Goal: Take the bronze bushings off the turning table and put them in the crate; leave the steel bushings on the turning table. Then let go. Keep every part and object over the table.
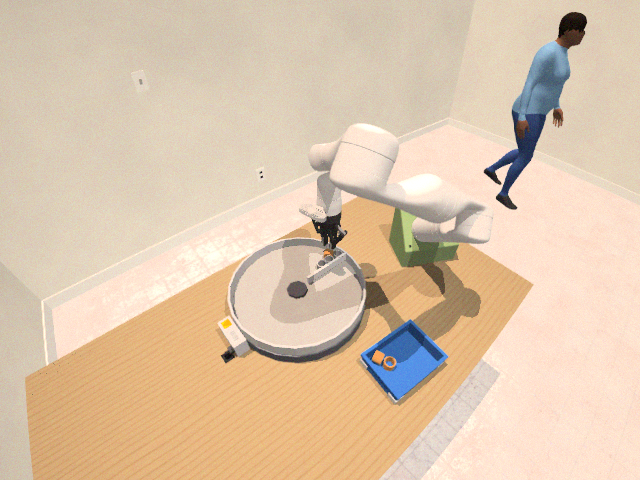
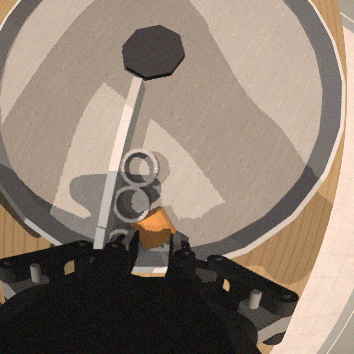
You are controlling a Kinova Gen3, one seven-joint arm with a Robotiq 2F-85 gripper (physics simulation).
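Places are measured from the arm's base along level axes (x ahead, y left, z up), in centimetres.
Pixels of known places: gripper, between the fingertips: (image 1: pixel 328 246) (image 2: pixel 153 243); arm's base, origin of its link: (image 1: pixel 423 228).
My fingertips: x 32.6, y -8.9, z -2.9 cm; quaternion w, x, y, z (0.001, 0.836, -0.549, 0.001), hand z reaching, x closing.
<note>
Ahead of a thing's pixels: the offset from my fingertips to its top centre. "*": to the spot under its first point.
On the round grey turning table (image 1: pixel 294 345) (image 2: pixel 330 105) one bronze bushing @(dx +0.2, dy +0.4, dz -1.6 cm) (image 2: pixel 152 228) (image 1: pixel 328 252) lies on its side near the far rim, right of the white radial bar @(* dx +6.2, dy +6.5, dz -1.7 cm) (image 2: pixel 121 133) (image 1: pixel 325 270). Two steel bushings (image 2: pixel 140 168) (image 2: pixel 131 204) stand beside the bar. A third steel bushing (image 2: pixel 117 233) is mostly hidden by the fingers. My gripper (image 2: pixel 153 243) (image 1: pixel 330 248) is low over the rim. Its fingers stand partly closed on either side of the bronze bushing without clamping it. The blue crate @(dx -2.8, dy +41.6, dz -5.1 cm) (image 1: pixel 423 357) holds two bronze bushings @(dx +2.9, dy +37.7, dz -6.4 cm) (image 1: pixel 378 357) @(dx +1.0, dy +40.6, dz -7.1 cm) (image 1: pixel 390 363).
A dark hub @(dx +15.1, dy +9.0, dz -4.0 cm) (image 1: pixel 297 289) (image 2: pixel 153 52) marks the table's centre. A white motor box @(* dx +37.4, dy +16.7, dz -4.3 cm) (image 1: pixel 233 335) sits at its front left. My arm stands on a green pedestal (image 1: pixel 409 243). A person (image 1: pixel 528 119) walks at the far right.
</note>
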